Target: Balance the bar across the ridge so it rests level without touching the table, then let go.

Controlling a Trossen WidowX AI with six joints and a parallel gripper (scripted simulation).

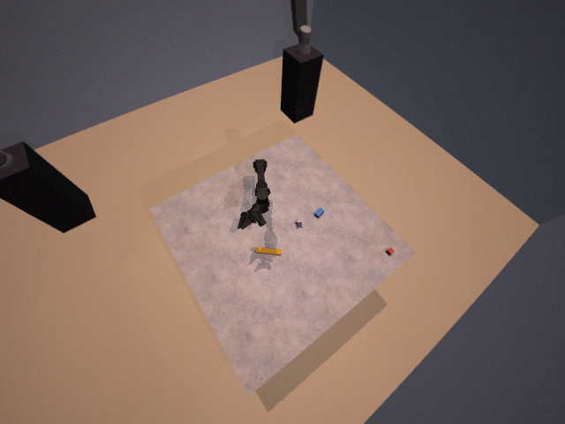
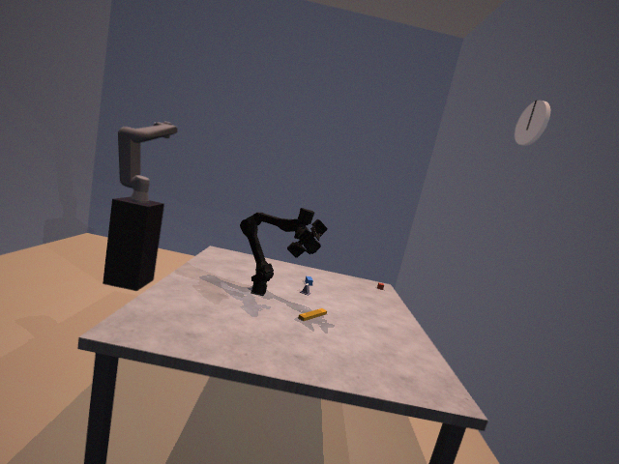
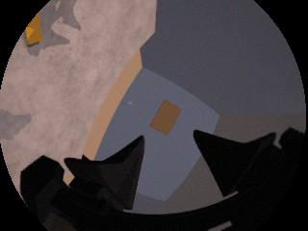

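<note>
Right now the yellow bar is 340 mm below my gripper tip, 120 mm to the left of it and 80 mm ahead of it. Also, from my gripper tip: blue piece: 560 mm to the left, 340 mm below, 50 mm ahead; small red cube: 760 mm to the left, 540 mm ahead, 340 mm below.
</note>
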